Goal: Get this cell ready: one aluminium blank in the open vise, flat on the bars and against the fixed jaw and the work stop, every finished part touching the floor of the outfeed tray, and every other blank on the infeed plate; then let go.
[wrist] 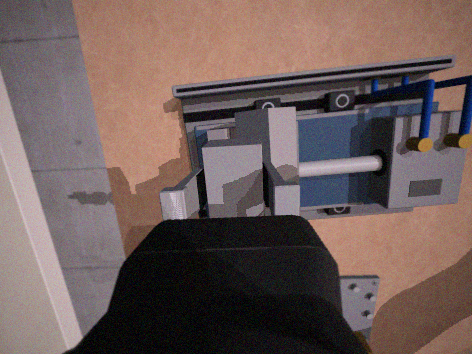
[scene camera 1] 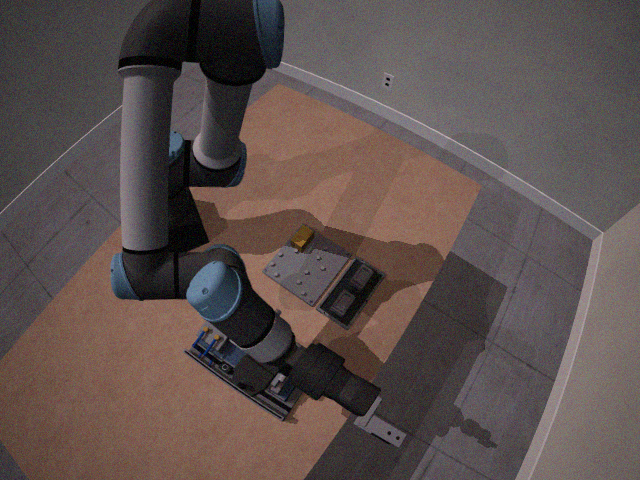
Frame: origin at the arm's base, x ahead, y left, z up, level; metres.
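Seen in the pictures: hand at its tool point: [wrist: 234, 183].
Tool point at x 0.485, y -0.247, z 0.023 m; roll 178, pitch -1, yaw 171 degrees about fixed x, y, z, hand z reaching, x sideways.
Note:
Offsets run from my tool point to a thing's middle. "spot": to the spot under its first point.
My gripper [wrist: 233, 187] is shut on a plain light-grey aluminium blank {dx +0.000, dy +0.003, dz -0.016 m} [wrist: 232, 165], held over the left part of the vise {dx -0.084, dy +0.020, dz -0.110 m} [wrist: 325, 135] [scene camera 1: 232, 356]. The blank's lower part is hidden, and I cannot tell whether it touches the bars. The moving jaw [wrist: 282, 135] stands right of it. A shaded grey surface {spot: dx -0.020, dy -0.036, dz -0.038 m} [wrist: 250, 122] lies beside that jaw; I cannot tell whether it is another blank. Two finished parts {spot: dx +0.077, dy +0.347, dz -0.133 m} [scene camera 1: 363, 275] {spot: dx +0.056, dy +0.252, dz -0.132 m} [scene camera 1: 342, 302] lie in the dark outfeed tray {spot: dx +0.070, dy +0.277, dz -0.118 m} [scene camera 1: 352, 293]. The infeed plate {dx -0.079, dy +0.325, dz -0.155 m} [scene camera 1: 294, 271] [wrist: 350, 310] has small pins. The fingers are hidden in the scene view.
A yellow block {dx -0.119, dy +0.377, dz -0.133 m} [scene camera 1: 302, 237] stands at the infeed plate's far corner. Blue hoses {spot: dx -0.165, dy -0.013, dz -0.050 m} [wrist: 426, 112] with yellow fittings rise at the vise's cylinder end. A long slotted rail {dx -0.095, dy -0.068, dz -0.109 m} [wrist: 310, 76] runs along one side. The other gripper's silver finger [scene camera 1: 382, 429] sticks out past the mat edge.

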